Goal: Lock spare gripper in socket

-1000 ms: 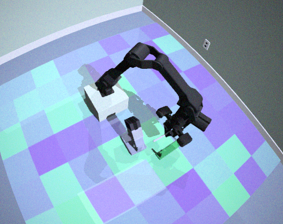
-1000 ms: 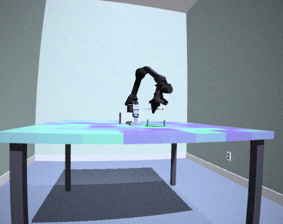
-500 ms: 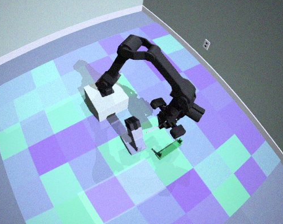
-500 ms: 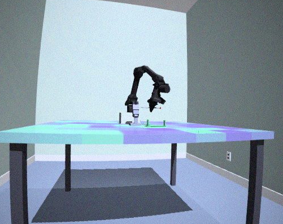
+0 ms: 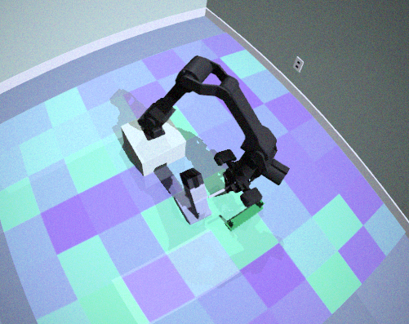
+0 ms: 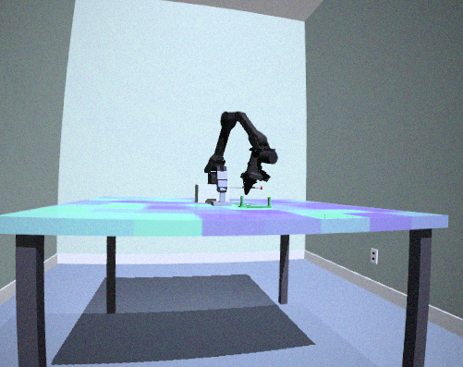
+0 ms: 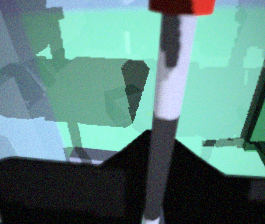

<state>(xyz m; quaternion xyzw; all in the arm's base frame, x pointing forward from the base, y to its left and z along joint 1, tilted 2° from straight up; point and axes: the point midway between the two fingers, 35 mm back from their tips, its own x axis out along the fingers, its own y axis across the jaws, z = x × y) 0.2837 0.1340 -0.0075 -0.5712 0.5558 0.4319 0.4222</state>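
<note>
Now: the grey mount 110 mm to the right of my gripper tip. Also, from my gripper tip: spare gripper: 110 mm to the right, 70 mm above, 20 mm behind; green rack: 90 mm ahead, 30 mm to the left, 30 mm below.
</note>
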